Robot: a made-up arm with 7 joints. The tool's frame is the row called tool.
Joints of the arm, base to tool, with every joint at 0 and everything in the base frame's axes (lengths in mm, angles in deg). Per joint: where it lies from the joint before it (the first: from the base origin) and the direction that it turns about. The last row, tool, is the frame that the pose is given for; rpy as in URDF.
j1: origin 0 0 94 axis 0 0 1
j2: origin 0 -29 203 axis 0 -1 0
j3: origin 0 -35 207 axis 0 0 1
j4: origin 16 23 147 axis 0 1 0
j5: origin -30 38 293 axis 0 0 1
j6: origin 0 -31 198 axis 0 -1 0
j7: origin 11 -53 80 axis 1 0 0
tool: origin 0 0 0 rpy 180 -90 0
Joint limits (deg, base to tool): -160..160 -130..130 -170..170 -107..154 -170..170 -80..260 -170..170
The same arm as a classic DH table. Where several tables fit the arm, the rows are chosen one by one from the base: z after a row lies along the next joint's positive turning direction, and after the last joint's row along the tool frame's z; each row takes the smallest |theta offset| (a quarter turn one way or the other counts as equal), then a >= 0, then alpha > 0; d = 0 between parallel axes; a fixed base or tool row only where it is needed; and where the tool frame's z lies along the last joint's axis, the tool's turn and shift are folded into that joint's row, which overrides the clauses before.
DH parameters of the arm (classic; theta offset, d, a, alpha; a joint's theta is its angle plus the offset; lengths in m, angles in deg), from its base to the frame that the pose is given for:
j1: 0 0.297 0 90
j2: 0 0.064 0 -90
j3: 0 0.354 0.016 -90
j4: 0 0.061 -0.03 90
j5: 0 0.491 0 90
j6: 90 0.084 0.08 90
j7: 0 0.011 0 0
Joint limits (deg, base to tool): -160..160 -130..130 -170..170 -107..154 -170..170 -80..260 -170..170

